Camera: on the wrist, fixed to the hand. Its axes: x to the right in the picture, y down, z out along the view.
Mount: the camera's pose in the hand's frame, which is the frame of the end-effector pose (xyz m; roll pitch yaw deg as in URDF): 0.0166 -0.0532 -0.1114 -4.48 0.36 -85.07
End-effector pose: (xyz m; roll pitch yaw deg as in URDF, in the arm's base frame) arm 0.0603 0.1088 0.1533 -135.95 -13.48 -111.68
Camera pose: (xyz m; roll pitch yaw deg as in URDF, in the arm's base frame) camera 0.0280 0.1336 0.2710 161.45 -44.27 -15.35
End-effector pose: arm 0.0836 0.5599 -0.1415 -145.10 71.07 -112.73
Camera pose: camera 0.0185 0.4564 -0.1177 -109.96 -6.04 -57.84
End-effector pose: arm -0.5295 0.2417 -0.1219 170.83 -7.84 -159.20
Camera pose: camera -0.5070 0.1751 -0.0191 166.84 8.01 -75.34
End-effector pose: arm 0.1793 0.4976 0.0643 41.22 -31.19 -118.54
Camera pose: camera 0.1724 0.4151 -0.0288 36.92 31.41 -179.37
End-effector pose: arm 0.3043 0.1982 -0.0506 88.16 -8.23 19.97
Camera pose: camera 0.2899 0.3096 -0.1044 79.09 76.76 13.53
